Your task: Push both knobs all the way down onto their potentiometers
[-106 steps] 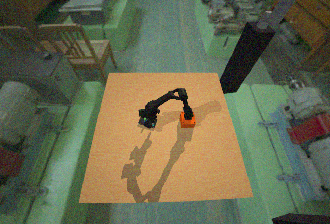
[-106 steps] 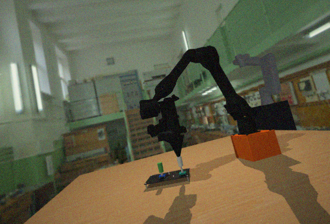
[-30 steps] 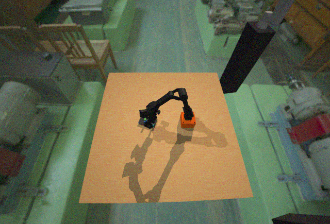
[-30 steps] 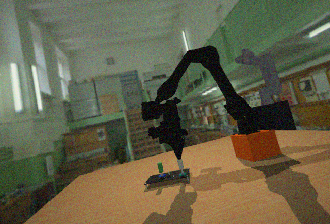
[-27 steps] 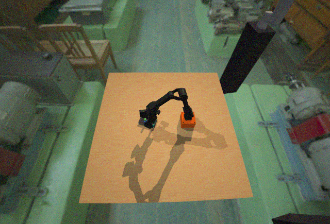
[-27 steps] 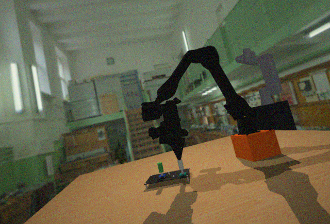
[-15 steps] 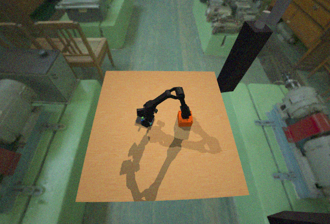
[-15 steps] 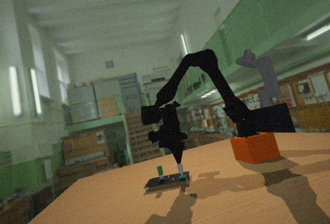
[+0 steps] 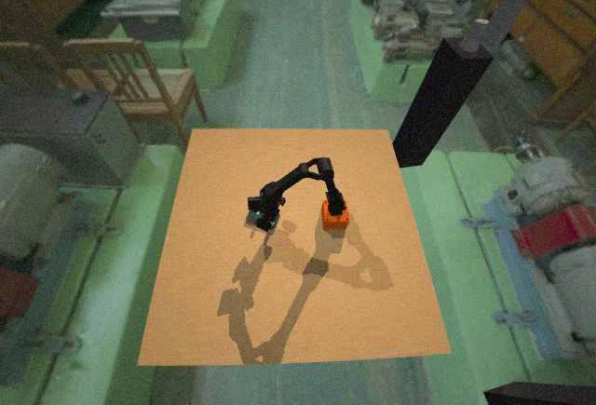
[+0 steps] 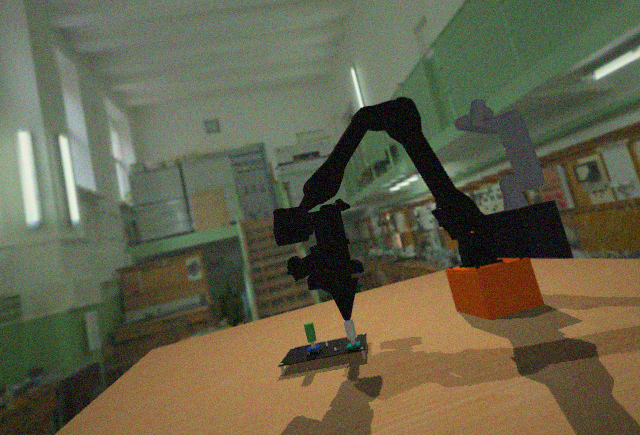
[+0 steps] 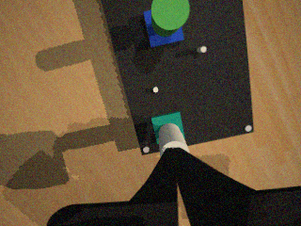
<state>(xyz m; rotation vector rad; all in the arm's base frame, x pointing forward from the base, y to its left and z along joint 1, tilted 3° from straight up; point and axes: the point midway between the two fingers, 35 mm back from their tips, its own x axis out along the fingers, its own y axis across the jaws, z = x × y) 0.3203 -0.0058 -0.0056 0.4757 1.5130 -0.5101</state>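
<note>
The green knob lies 60 mm ahead of my gripper tip, 50 mm to the right of it and 10 mm below it.
</note>
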